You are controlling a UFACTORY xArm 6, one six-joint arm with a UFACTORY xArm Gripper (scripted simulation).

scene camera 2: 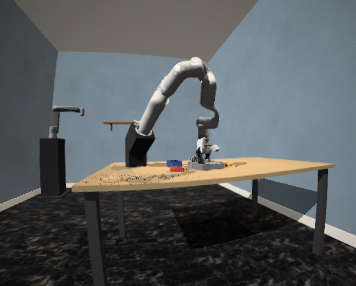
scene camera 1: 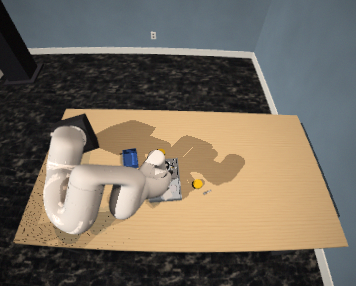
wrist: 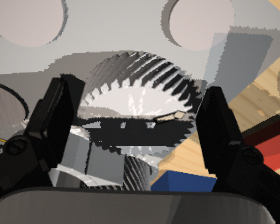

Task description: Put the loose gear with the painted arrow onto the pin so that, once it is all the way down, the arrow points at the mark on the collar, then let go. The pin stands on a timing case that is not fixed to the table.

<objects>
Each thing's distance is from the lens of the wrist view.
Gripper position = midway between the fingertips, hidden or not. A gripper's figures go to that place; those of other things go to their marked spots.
my gripper [wrist: 136, 99]: 13 cm
grey timing case [wrist: 84, 41]: 11 cm
blue box [wrist: 171, 180]: 29 cm
The marked spots on the grey timing case and the blue box are 22 cm apart.
</objects>
